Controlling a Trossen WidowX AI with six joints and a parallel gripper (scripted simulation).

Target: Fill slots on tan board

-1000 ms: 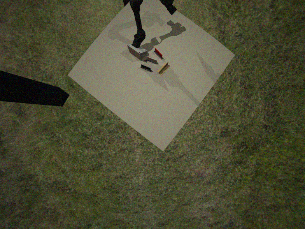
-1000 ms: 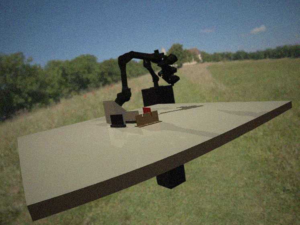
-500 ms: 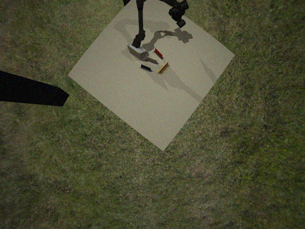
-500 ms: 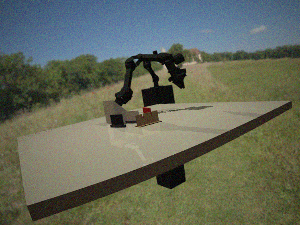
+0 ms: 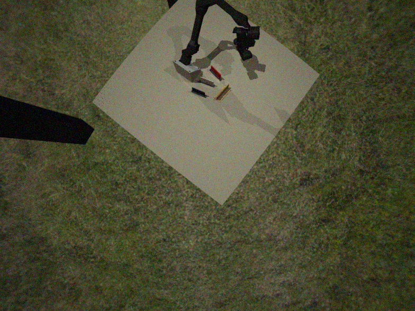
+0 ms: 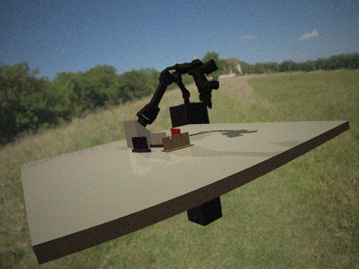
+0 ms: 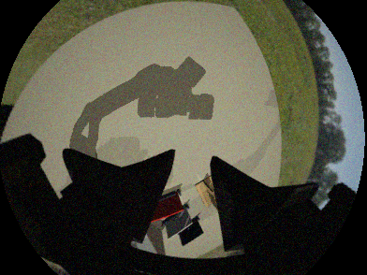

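Right now the dark board is 34 cm to the right of my gripper tip, 14 cm behind it and 12 cm below it. Round my gripper tip: red board (14 cm to the right, 12 cm below, 12 cm behind); tan board (24 cm to the right, 12 cm below).
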